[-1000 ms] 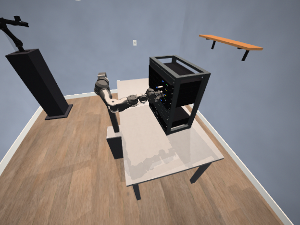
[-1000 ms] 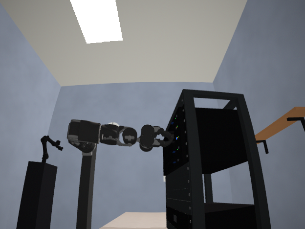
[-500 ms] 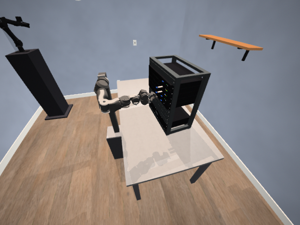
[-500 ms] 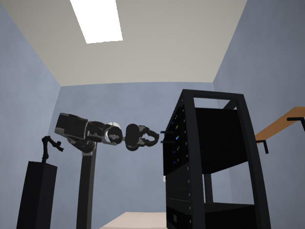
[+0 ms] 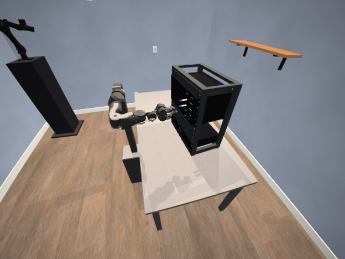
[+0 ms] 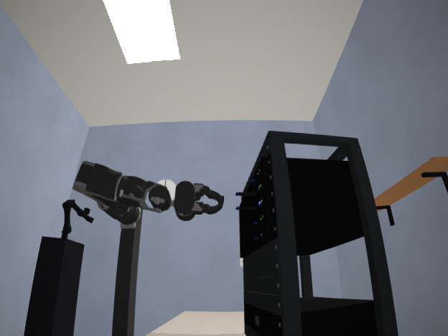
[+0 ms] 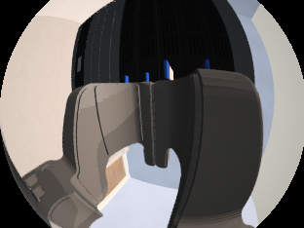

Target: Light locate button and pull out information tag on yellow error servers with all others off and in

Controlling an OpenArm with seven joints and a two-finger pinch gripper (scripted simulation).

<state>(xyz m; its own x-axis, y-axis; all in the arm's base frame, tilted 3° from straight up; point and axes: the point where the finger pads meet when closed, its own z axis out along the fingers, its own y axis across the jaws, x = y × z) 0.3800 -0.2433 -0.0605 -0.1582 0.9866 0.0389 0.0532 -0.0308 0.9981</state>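
Right now my hand is 11 cm short of the locate button, 4 cm below it and 1 cm to the right of it. Also, from my hand: information tag: 8 cm ahead, 6 cm to the left, 4 cm above.
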